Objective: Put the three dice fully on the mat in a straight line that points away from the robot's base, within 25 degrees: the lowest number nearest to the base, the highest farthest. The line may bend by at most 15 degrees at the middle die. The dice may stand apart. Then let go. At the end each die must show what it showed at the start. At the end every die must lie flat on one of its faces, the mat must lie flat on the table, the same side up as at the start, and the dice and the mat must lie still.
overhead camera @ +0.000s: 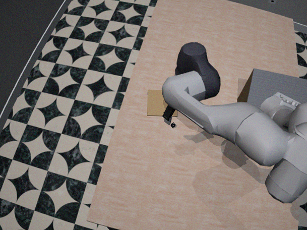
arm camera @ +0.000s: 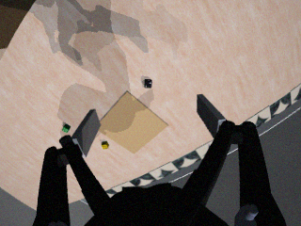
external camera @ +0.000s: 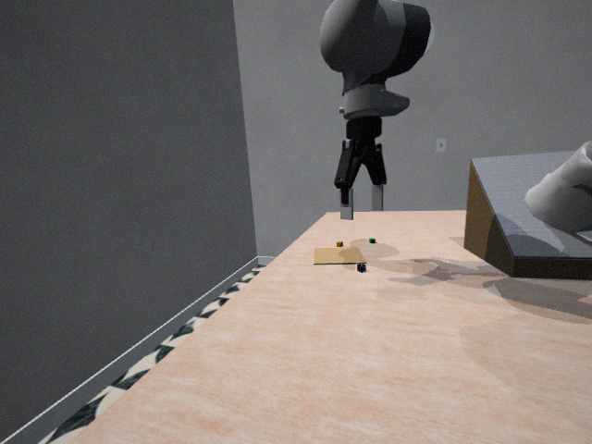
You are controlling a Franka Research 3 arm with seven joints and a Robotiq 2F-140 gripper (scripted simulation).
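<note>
The black die lies 14 cm below my hand and 1 cm ahead of it. The rest, counted from my hand: yellow die (20 cm to the right, 14 cm below, 7 cm ahead); then green die (25 cm to the right, 14 cm below, 4 cm behind); then tan mat (15 cm below, 11 cm to the right, 7 cm ahead).
</note>
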